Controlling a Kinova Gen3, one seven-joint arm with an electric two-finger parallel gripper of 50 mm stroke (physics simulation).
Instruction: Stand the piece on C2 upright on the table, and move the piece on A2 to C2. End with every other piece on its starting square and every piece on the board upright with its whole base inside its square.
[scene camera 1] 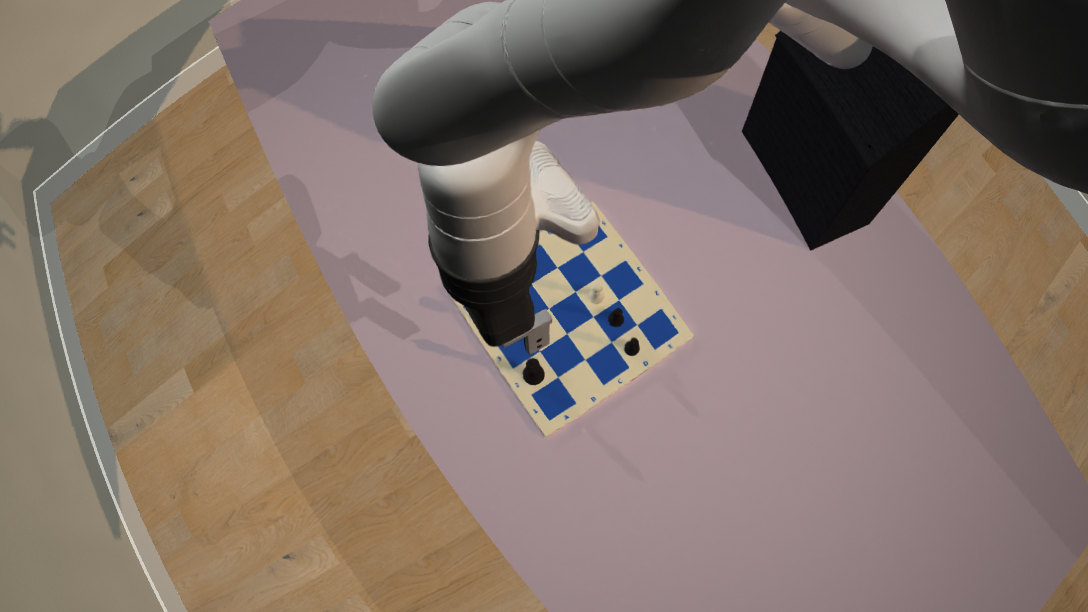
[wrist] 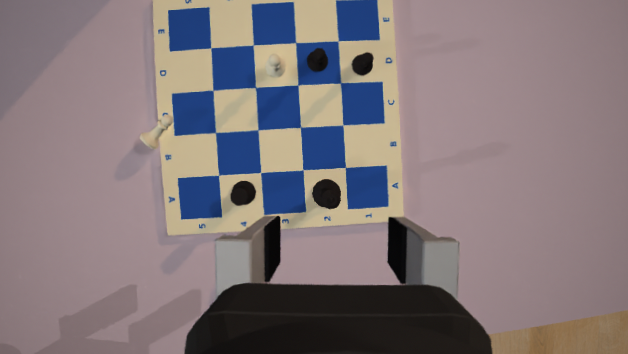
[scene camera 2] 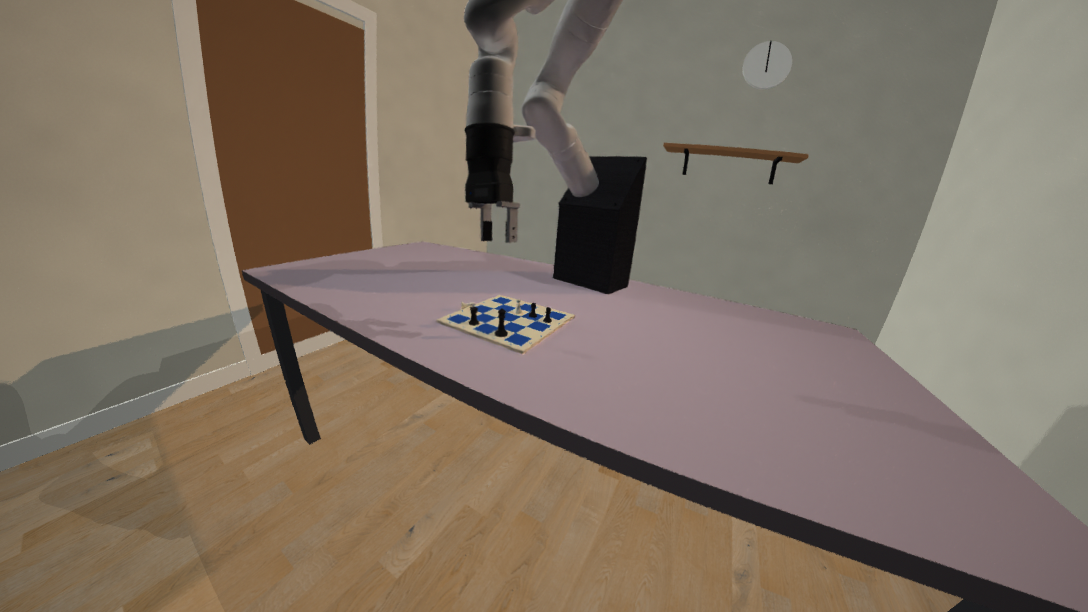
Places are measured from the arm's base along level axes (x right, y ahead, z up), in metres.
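Pixels of known places: gripper, fingertip midpoint: [scene camera 1: 521,321] [wrist: 334,239] [scene camera 2: 498,241]; arm's base, link origin: [scene camera 1: 841,35] [scene camera 2: 585,186].
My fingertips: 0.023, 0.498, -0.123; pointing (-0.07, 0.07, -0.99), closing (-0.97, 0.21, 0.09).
For each thing: its top centre in the pictures, then the offset to it from my fingertips, as dx, dy, dz.
- board, top centre: [wrist: 278,107] [scene camera 1: 571,312] [scene camera 2: 508,317] +0.015, -0.084, -0.176
- tall black piece, top centre: [wrist: 331,200] [scene camera 1: 532,363] [scene camera 2: 501,308] -0.011, +0.000, -0.123
- white piece, top centre: [wrist: 156,128] [scene camera 2: 468,302] +0.123, -0.088, -0.163
- D2, top centre: [wrist: 319,53] [scene camera 1: 618,311] -0.028, -0.118, -0.145
- D1, top centre: [wrist: 368,57] [scene camera 1: 634,340] [scene camera 2: 548,307] -0.067, -0.107, -0.145
My gripper [scene camera 1: 526,342] [scene camera 2: 499,237] [wrist: 334,239] is open and empty, high above the A side of the board [scene camera 1: 546,428] [scene camera 2: 522,350] [wrist: 172,226]. A tall black piece [scene camera 1: 533,372] [scene camera 2: 501,323] [wrist: 326,194] stands on A2. C2 holds no piece. A white piece [scene camera 2: 467,305] [wrist: 156,131] lies on its side across the board's 5-side edge near C and B, its head on the margin and its base outside. It is hidden in scene camera 1.
A black piece [scene camera 2: 473,315] [wrist: 243,193] stands on A4, a white one [scene camera 1: 597,294] [wrist: 274,65] on D3, and black ones on D2 [scene camera 1: 616,317] [wrist: 317,59] and D1 [scene camera 1: 631,347] [wrist: 362,64]. A black pedestal [scene camera 1: 836,152] [scene camera 2: 593,243] stands behind the board.
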